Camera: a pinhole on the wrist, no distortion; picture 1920 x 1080 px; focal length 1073.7 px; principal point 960.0 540.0 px. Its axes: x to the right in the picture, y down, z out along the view. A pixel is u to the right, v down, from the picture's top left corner.
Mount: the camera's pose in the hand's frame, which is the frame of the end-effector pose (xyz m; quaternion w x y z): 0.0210 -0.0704 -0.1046 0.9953 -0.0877 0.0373 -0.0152
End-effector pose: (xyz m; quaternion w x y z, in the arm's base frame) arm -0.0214 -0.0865 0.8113 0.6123 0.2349 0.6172 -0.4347
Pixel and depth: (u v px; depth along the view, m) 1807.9 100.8 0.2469
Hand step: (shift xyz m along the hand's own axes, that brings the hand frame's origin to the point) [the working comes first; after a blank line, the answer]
In the camera's frame: 0.1950 -0.1010 0.2469

0.2319 -0.1341 0.1416
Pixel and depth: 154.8 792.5 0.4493
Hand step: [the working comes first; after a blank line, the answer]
In the camera's frame: -0.3369 0.1057 0.4493

-0.2778 0.1239 0.3421
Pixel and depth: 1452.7 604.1 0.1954
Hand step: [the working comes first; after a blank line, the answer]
In the camera's frame: 0.0897 0.0117 0.1954

0.1257 -0.0283 0.0788
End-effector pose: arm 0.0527 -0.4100 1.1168 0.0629 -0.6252 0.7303 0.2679
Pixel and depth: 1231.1 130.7 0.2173
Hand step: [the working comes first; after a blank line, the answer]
In the camera's frame: 0.0549 -0.0828 0.2173

0.0904 -0.1163 0.1194
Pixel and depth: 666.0 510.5 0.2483
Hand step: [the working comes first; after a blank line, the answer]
In the camera's frame: -0.0680 -0.0068 0.2483

-0.0278 -0.0315 0.1453
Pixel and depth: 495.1 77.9 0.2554
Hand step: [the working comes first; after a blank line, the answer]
In the camera's frame: -0.1106 -0.1099 0.2554

-0.0722 -0.1302 0.1734
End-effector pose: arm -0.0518 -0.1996 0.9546 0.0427 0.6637 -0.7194 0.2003
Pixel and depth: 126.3 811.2 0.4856
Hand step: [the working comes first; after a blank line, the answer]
In the camera's frame: -0.3771 0.1227 0.4856

-0.3146 0.1484 0.3776
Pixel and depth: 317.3 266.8 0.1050
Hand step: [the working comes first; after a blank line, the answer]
In the camera's frame: -0.0629 -0.0267 0.1050

-0.0342 -0.0762 0.0077
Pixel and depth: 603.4 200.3 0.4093
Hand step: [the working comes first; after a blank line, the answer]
In the camera's frame: -0.1359 -0.1295 0.4093

-0.0861 -0.1218 0.3298
